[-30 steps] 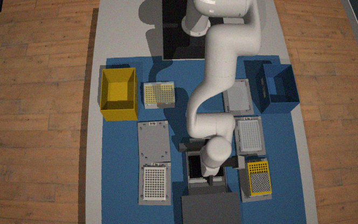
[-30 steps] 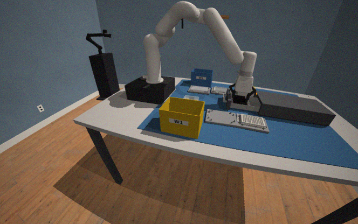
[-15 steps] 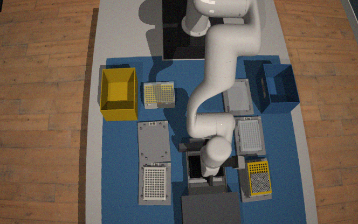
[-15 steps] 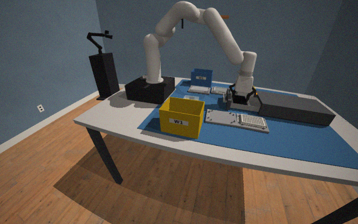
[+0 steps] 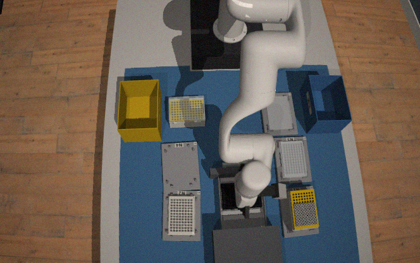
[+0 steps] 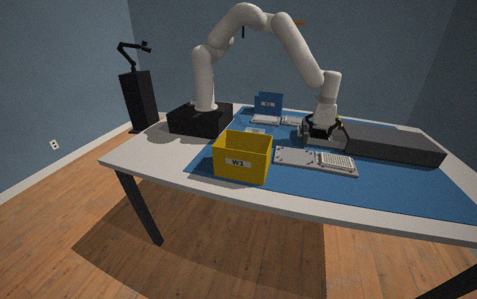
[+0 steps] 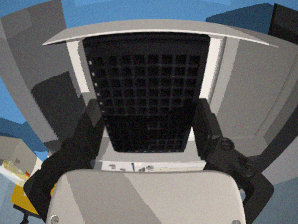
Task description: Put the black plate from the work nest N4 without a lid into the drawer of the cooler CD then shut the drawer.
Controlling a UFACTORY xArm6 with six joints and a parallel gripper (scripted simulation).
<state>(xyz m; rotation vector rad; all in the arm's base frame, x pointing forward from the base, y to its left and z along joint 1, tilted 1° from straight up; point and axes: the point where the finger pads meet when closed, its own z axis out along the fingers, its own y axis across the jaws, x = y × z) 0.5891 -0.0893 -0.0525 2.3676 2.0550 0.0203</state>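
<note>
The cooler drawer is 4 cm ahead of my hand and 2 cm below it. From my hand the other things lie so: black plate: 1 cm below; then blue bin: 37 cm to the left, 25 cm behind; then yellow bin W1: 34 cm behind, 27 cm to the right.
</note>
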